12 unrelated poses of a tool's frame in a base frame.
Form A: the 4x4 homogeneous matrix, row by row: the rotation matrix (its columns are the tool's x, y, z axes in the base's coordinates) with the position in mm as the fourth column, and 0 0 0 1 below. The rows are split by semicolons.
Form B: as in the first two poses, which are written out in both.
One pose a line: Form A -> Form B
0.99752 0.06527 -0.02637 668.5; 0.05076 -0.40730 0.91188 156.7; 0.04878 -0.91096 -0.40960 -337.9; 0 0 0 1 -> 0.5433 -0.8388 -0.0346 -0.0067 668.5 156.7 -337.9
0.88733 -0.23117 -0.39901 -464.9; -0.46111 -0.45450 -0.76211 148.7; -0.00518 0.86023 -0.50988 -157.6; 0 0 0 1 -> 0.4804 0.8444 -0.2050 -0.1197 -464.9 148.7 -157.6
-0.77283 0.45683 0.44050 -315.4; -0.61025 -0.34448 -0.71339 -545.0; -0.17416 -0.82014 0.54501 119.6; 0 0 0 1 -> 0.3270 -0.0816 0.4699 -0.8158 -315.4 -545.0 119.6
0.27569 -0.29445 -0.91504 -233.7; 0.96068 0.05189 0.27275 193.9; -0.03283 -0.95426 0.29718 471.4; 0 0 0 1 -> 0.6373 -0.4813 -0.3461 0.4923 -233.7 193.9 471.4
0.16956 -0.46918 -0.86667 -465.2; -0.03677 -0.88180 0.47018 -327.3; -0.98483 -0.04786 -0.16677 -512.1; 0 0 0 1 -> 0.1739 -0.7447 0.1699 0.6216 -465.2 -327.3 -512.1
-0.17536 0.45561 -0.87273 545.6; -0.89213 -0.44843 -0.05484 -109.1; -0.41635 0.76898 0.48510 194.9; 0 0 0 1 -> 0.4640 0.4438 -0.2459 -0.7261 545.6 -109.1 194.9
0.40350 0.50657 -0.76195 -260.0; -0.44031 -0.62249 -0.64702 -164.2; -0.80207 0.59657 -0.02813 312.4; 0 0 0 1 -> 0.4338 0.7166 0.0231 -0.5456 -260.0 -164.2 312.4
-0.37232 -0.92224 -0.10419 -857.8; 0.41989 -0.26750 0.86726 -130.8; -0.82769 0.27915 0.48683 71.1; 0 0 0 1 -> 0.4602 -0.3195 0.3931 0.7292 -857.8 -130.8 71.1
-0.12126 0.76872 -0.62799 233.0; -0.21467 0.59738 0.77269 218.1; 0.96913 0.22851 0.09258 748.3; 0 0 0 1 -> 0.6262 -0.2172 -0.6376 -0.3926 233.0 218.1 748.3
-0.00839 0.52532 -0.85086 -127.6; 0.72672 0.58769 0.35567 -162.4; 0.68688 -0.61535 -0.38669 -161.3; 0 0 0 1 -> 0.5460 -0.4446 -0.7041 0.0922 -127.6 -162.4 -161.3
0.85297 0.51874 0.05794 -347.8; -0.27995 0.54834 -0.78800 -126.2; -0.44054 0.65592 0.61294 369.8; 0 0 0 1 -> 0.8681 0.4158 0.1436 -0.2300 -347.8 -126.2 369.8
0.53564 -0.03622 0.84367 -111.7; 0.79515 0.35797 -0.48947 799.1; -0.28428 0.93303 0.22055 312.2; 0 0 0 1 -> 0.7270 0.4892 0.3879 0.2859 -111.7 799.1 312.2
